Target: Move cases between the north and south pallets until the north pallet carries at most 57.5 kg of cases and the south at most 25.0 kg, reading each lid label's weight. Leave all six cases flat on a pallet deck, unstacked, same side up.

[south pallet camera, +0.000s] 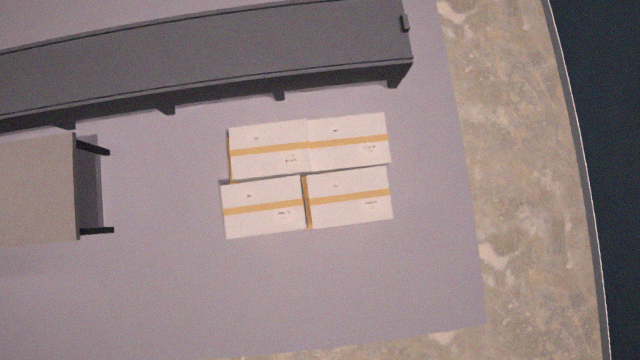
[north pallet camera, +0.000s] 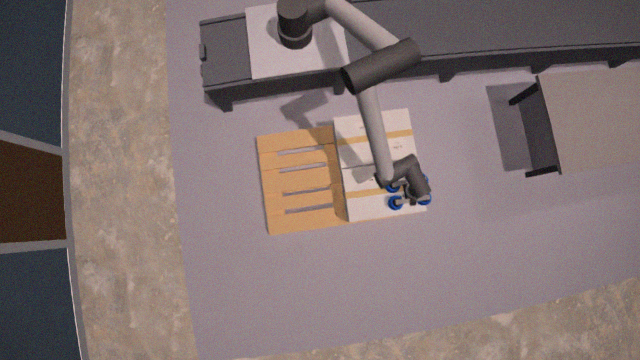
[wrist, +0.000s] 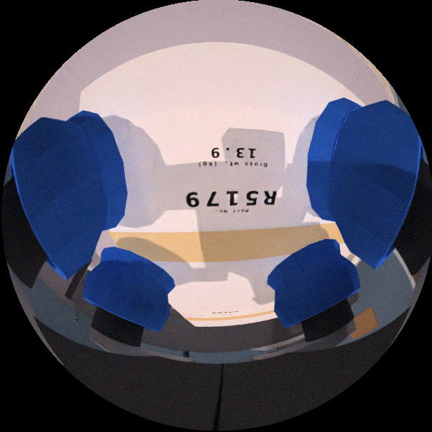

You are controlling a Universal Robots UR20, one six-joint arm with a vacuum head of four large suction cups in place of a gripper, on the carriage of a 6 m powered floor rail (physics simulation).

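Frame: origin at the arm's base, x ahead, y left, z up, level; metres.
Seen in the pictures: arm's base, link origin: (north pallet camera: 295, 34).
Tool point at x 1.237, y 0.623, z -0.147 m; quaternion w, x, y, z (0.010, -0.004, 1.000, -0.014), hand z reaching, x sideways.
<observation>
Pixels of each thing's top centre, then the offset from my tool point to it. Level surfaces: height alone.
- front case, top centre: (north pallet camera: 384, 190) 0.039 m back, 0.155 m right, 0.026 m down
- second case, top centre: (north pallet camera: 375, 137) 0.434 m back, 0.155 m right, 0.035 m down
- beige-topped table, surface height: 0.106 m up
My vacuum head (north pallet camera: 410, 192) (wrist: 216, 200), with four blue cups, is over the front case (north pallet camera: 365, 209) (wrist: 215, 100) on the north pallet (north pallet camera: 295, 180). The cups stand a little above its lid, cast shadows on it and hold no case. The lid label reads R5179, 13.9 kg, upside down in the wrist view. A second case (north pallet camera: 350, 127) (wrist: 205, 310) lies behind it, partly under the arm. In the south view, four flat cases, the rear left (south pallet camera: 265, 140), rear right (south pallet camera: 350, 125), front left (south pallet camera: 262, 195) and front right (south pallet camera: 350, 180), lie unstacked; their weights are too small to read.
The dark floor rail (north pallet camera: 500, 25) (south pallet camera: 200, 55) runs behind both pallets. A beige-topped table (north pallet camera: 595, 120) (south pallet camera: 35, 190) with dark legs stands between them. The left half of the north pallet shows bare slats. The south pallet is almost fully covered by its cases.
</observation>
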